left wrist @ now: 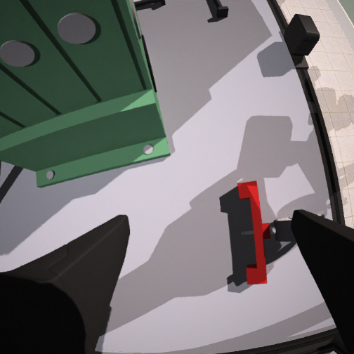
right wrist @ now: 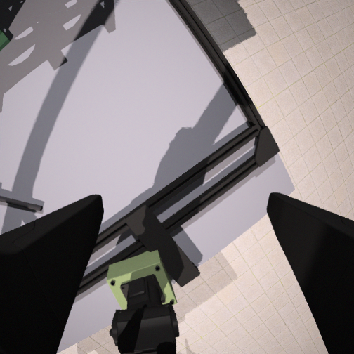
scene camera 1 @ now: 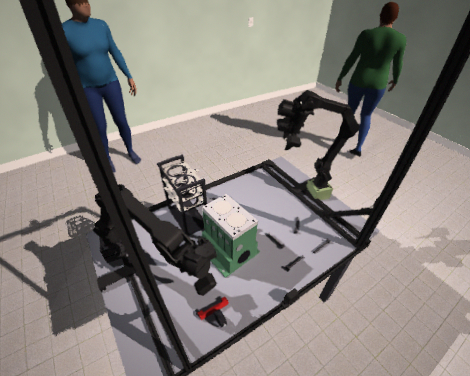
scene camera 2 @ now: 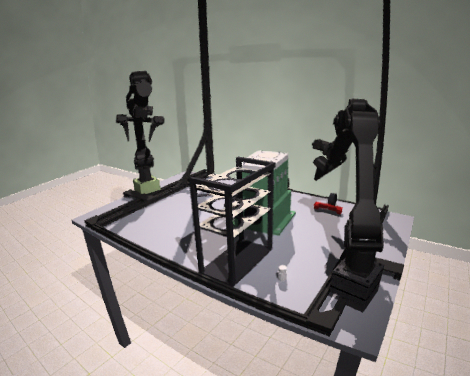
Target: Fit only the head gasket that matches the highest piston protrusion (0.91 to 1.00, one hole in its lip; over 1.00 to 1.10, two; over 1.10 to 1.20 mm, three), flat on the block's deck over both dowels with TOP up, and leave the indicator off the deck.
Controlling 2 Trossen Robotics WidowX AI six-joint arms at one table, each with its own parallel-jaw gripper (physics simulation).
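Frame: origin at the left arm's base, x ahead, y left, z up, level; millimetres.
Seen in the pictures: left gripper, fingertip midpoint: (scene camera 1: 209, 272) (scene camera 2: 319, 177); right gripper, fingertip midpoint: (scene camera 1: 284, 144) (scene camera 2: 138, 141); left arm's base, link origin: (scene camera 1: 111, 238) (scene camera 2: 359, 267); right arm's base, link origin: (scene camera 1: 320, 184) (scene camera 2: 145, 179).
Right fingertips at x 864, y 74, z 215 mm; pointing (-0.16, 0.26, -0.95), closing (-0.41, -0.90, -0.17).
Offsets run from my right fingertips to a thing's top centre. "*": to the spot under its first point. Level surfaces: height alone.
The green engine block @(dy -263, dx -401, dz -55 mm) (scene camera 1: 224, 255) (scene camera 2: 283, 200) (left wrist: 65, 75) stands upright mid-table, with two pistons in its white deck @(dz -61 mm) (scene camera 1: 226, 212) (scene camera 2: 270, 155); no gasket or indicator is on the deck. The gaskets @(dy +5, dx -505, dz -150 mm) (scene camera 2: 247, 226) lie on separate levels in the black rack @(dy +3, dx -519, dz -12 mm) (scene camera 2: 230, 250); their lip holes are too small to read. The indicator, a red bridge @(dy -520, dx -552, dz -245 mm) (scene camera 1: 214, 307) (scene camera 2: 328, 207) (left wrist: 257, 235) with a black dial, rests on the table apart from the block. My left gripper (scene camera 1: 205, 285) (scene camera 2: 317, 161) (left wrist: 212, 221) is open and empty above it. My right gripper (scene camera 1: 291, 144) (scene camera 2: 139, 140) (right wrist: 186, 203) is open and empty, raised high, away from the block.
Several small dark parts @(* dy -301, dx -192, dz -293 mm) (scene camera 1: 274, 240) @(* dy -438, dx -184, dz -290 mm) (scene camera 1: 292, 263) lie beside the block, on its right in scene camera 1. A small white cylinder @(dy -15, dx -671, dz -264 mm) (scene camera 2: 282, 273) stands near the rack. A dark box (scene camera 1: 291, 297) (left wrist: 302, 35) sits on the table's edge rail. Black frame posts rise around the table.
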